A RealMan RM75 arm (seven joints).
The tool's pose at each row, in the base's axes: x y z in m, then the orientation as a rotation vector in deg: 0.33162 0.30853 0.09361 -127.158 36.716 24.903; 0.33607 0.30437 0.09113 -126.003 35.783 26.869; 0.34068 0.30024 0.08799 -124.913 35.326 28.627; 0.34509 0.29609 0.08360 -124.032 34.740 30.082; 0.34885 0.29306 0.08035 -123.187 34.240 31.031; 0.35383 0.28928 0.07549 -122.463 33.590 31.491; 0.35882 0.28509 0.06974 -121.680 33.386 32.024; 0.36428 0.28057 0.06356 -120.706 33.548 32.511; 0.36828 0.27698 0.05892 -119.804 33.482 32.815; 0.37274 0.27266 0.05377 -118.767 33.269 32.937
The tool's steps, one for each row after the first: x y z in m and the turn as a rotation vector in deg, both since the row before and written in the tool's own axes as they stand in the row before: 0.00612 0.00131 -0.00201 0.468 -1.971 0.061; 0.00651 0.00157 -0.00182 0.438 -1.649 0.337; 0.00698 0.00239 -0.00125 0.330 -1.436 0.133; 0.00553 0.00144 -0.00111 0.455 -1.072 0.017; 0.00755 0.00209 -0.00112 0.502 -0.778 -0.272; 0.00813 0.00288 -0.00108 0.535 -0.679 0.079; 0.00881 0.00302 -0.00132 0.729 -0.577 0.334; 0.00658 0.00238 -0.00123 0.719 -0.526 0.100; 0.00737 0.00277 -0.00175 0.899 -0.517 -0.070
